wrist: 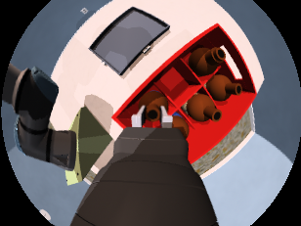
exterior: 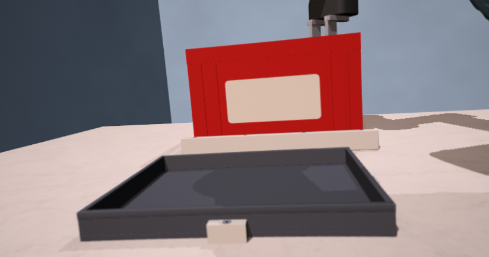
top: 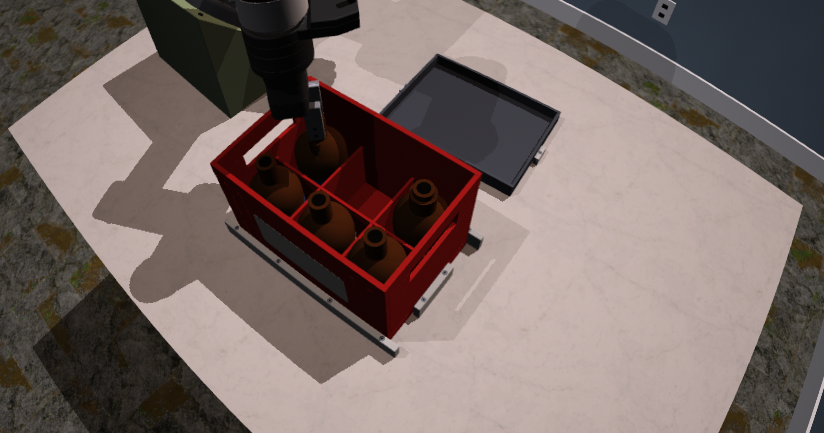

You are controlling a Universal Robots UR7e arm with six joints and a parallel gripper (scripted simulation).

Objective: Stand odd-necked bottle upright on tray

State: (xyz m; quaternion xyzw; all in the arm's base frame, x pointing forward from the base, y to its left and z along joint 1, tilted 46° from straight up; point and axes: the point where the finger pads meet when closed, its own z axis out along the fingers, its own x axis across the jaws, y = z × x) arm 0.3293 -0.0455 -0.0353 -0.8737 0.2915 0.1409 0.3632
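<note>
Now: the bottle 17 cm ahead of my hand, 7 cm below it and 2 cm to the left of it. From my hand the other things lie so: dark grey tray 26 cm to the left, 15 cm below, 7 cm ahead; red crate 9 cm ahead, 8 cm below, 3 cm to the right.
</note>
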